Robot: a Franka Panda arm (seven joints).
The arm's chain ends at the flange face. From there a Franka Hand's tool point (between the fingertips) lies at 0.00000 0.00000 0.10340 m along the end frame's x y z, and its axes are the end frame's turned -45 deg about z.
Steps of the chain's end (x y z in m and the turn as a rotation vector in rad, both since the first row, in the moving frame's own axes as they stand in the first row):
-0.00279 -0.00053 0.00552 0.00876 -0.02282 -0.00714
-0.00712 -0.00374 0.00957 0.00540 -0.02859 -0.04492
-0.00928 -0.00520 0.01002 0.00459 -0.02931 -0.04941
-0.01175 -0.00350 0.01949 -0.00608 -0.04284 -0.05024
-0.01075 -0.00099 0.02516 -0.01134 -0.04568 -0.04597
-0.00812 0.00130 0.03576 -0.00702 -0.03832 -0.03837
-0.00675 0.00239 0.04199 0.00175 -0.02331 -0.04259
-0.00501 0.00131 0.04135 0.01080 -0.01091 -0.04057
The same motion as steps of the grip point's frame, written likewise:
-0.00263 -0.00465 0.00549 0.02233 -0.00994 -0.00714
-0.00414 -0.01013 0.00953 0.02403 -0.01640 -0.04492
-0.00475 -0.01267 0.00997 0.02397 -0.01748 -0.04941
-0.00948 -0.01338 0.01939 0.02599 -0.03459 -0.05024
-0.01113 -0.01071 0.02505 0.02428 -0.04032 -0.04597
-0.01002 -0.00705 0.03568 0.02213 -0.03206 -0.03837
-0.00808 -0.00488 0.04196 0.01772 -0.01525 -0.04259
-0.00451 -0.00420 0.04134 0.01535 -0.00008 -0.04057

